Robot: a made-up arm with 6 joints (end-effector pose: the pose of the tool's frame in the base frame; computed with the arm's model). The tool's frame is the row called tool.
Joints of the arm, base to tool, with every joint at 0 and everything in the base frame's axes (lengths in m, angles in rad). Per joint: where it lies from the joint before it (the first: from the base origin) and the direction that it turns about. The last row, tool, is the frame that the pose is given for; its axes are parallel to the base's.
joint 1: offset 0 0 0.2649 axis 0 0 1
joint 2: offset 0 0 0 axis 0 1 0
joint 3: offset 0 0 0.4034 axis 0 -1 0
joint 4: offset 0 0 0 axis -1 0 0
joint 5: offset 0.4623 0 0 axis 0 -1 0
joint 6: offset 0 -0.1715 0 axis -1 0 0
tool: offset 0 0 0
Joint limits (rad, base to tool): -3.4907..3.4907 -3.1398..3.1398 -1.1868..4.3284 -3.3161..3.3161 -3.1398..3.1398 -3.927..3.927
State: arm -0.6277 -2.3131 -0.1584 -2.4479 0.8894 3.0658
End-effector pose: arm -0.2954 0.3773 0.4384 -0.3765 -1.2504 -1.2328
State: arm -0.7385 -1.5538 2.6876 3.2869 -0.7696 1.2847
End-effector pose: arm -0.3555 0.5531 -0.1289 1.9662 0.4117 -1.5368
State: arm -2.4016 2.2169 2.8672 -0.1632 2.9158 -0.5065
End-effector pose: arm -0.6361 -0.3517 0.2797 -2.6956 -0.9843 0.7757
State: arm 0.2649 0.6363 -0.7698 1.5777 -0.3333 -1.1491
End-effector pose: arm 0.4675 0.1280 0.1614 -0.7744 1.3525 0.2352
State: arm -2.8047 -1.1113 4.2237 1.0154 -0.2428 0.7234
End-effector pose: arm -0.0548 0.0766 0.1532 0.7016 1.8614 -1.1382
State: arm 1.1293 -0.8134 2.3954 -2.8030 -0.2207 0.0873
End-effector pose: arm -0.4702 -0.6164 0.5678 0.0174 0.6102 -1.9746
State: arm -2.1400 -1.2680 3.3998 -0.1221 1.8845 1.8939
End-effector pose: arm 0.0865 0.4510 -0.0757 -1.1924 2.0018 -1.6349
